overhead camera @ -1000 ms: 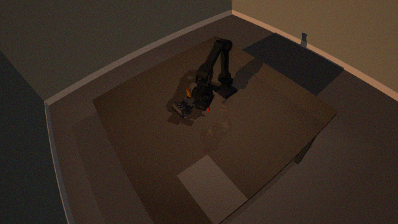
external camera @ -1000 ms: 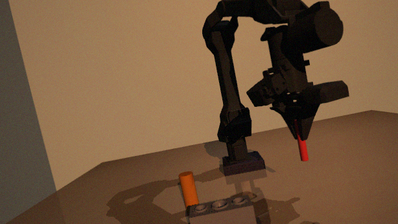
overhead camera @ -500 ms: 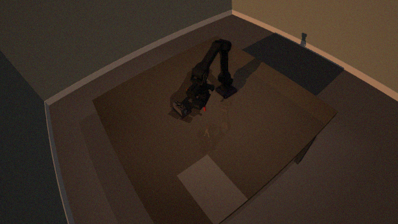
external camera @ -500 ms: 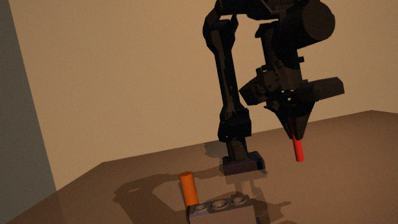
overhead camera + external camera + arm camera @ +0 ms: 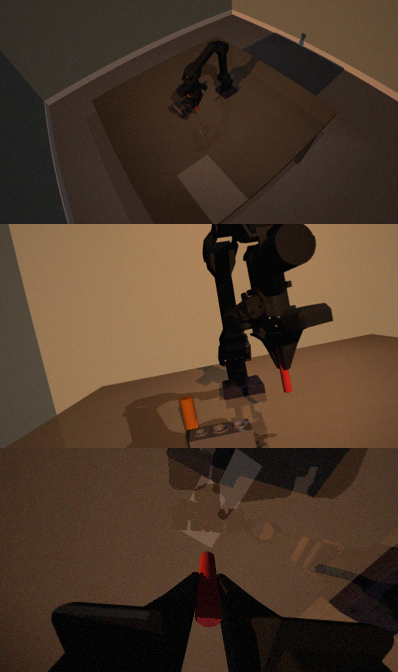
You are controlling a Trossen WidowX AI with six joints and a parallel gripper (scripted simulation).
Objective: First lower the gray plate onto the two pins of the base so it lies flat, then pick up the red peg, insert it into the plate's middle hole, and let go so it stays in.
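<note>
Right now my gripper tip is 5 cm short of the gray plate, 13 cm to the left of it and 7 cm above it. Round my gripper tip: orange cylinder: 7 cm behind, 19 cm to the right, 8 cm below; red peg: right at my gripper tip; base: 5 cm ahead, 13 cm to the right, 11 cm below.
</note>
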